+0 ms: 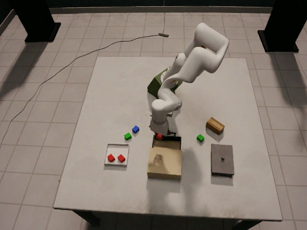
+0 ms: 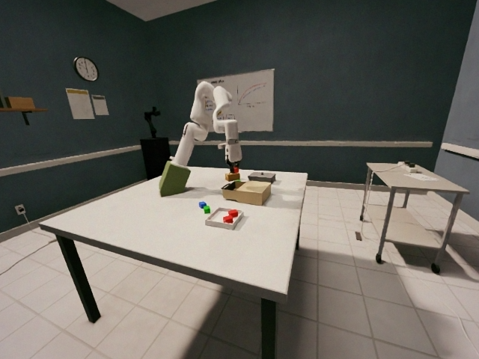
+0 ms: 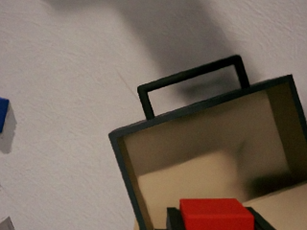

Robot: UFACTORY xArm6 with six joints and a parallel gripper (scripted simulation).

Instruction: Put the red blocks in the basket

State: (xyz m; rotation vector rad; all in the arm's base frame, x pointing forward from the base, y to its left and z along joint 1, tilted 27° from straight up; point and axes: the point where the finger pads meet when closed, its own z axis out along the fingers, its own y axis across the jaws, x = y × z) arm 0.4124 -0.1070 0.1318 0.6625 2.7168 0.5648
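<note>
Right now the white basket is 280 mm to the right of my hand, 180 mm below it and 40 mm ahead of it. Round my hand: blue block 180 mm below, 170 mm to the right, 140 mm behind; then light wooden cabinet 150 mm below, 60 mm ahead, 30 mm to the left; then drawer 150 mm below, 40 mm to the left.
</note>
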